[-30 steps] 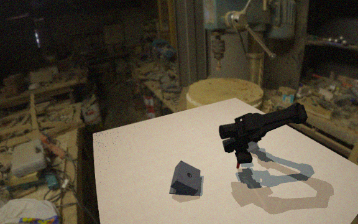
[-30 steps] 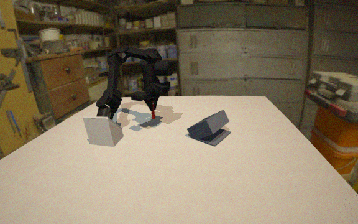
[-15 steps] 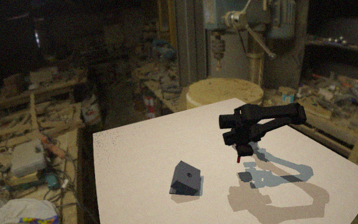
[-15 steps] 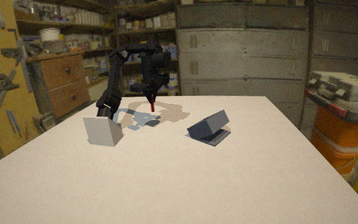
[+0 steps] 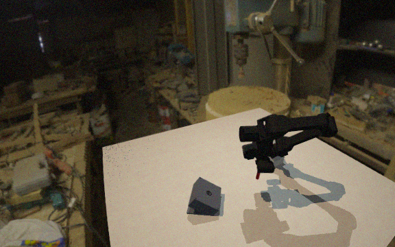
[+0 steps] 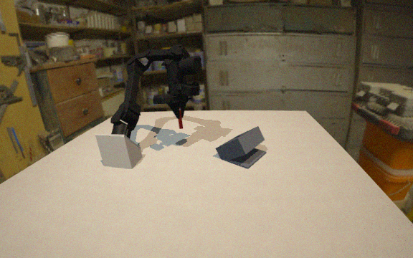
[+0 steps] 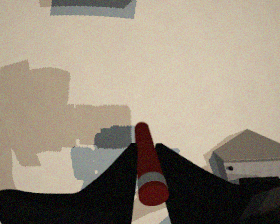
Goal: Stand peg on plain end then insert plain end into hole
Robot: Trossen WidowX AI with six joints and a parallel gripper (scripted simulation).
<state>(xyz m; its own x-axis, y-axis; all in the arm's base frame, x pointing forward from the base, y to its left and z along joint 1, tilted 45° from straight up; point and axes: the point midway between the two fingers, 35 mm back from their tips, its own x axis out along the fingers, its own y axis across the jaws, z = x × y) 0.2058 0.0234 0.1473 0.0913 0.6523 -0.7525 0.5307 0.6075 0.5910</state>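
The dark sloped panel is 22 cm ahead of my gripper tip, 6 cm to the right of it and 8 cm below it. From my gripper tip the other things lie so: red peg: 2 cm above.
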